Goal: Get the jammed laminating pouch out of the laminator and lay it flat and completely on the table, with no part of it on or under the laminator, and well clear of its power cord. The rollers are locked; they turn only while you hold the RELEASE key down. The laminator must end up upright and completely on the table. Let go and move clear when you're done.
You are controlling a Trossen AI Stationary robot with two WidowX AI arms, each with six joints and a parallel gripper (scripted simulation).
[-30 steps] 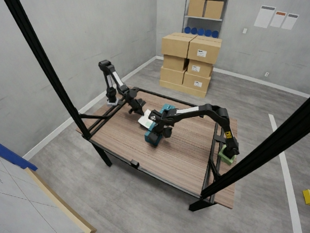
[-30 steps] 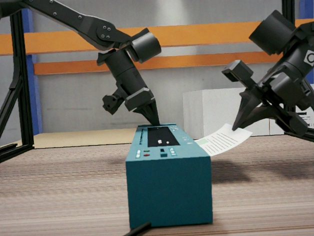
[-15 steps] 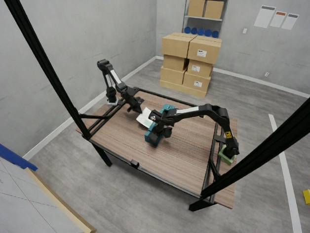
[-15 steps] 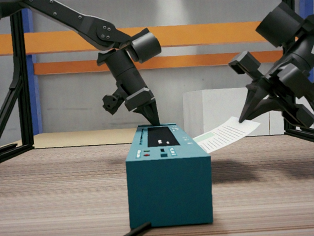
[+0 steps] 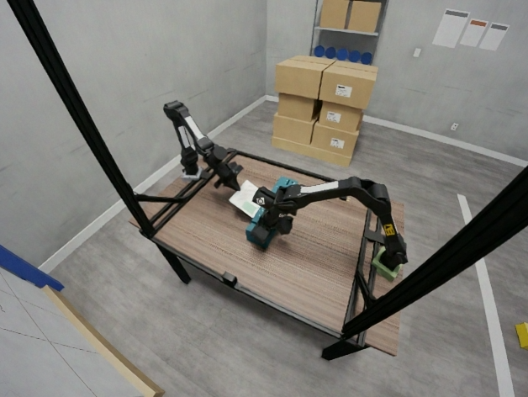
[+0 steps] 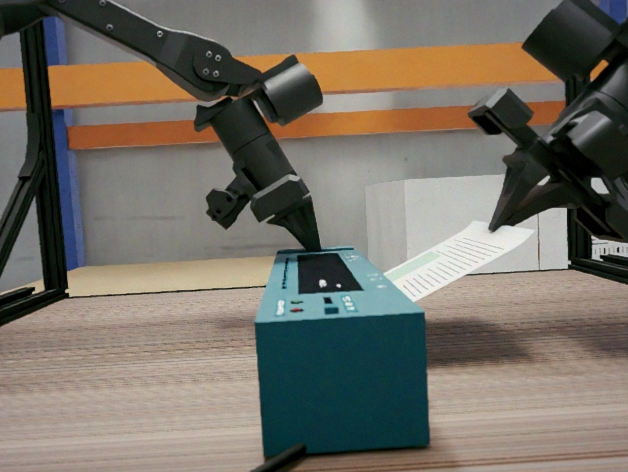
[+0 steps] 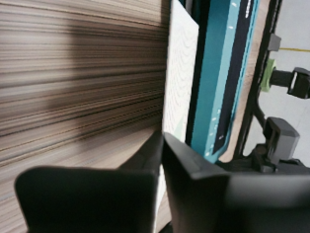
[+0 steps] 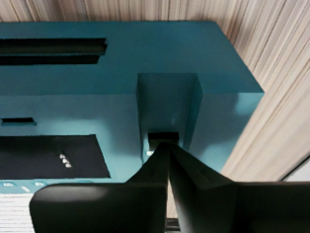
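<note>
The dark key lies 4 cm below my right hand and 1 cm to the left of it. The rest, counted from my right hand: green-edged end 13 cm ahead, 6 cm below, 2 cm to the left; then plug 43 cm ahead, 24 cm to the right, 10 cm below.
</note>
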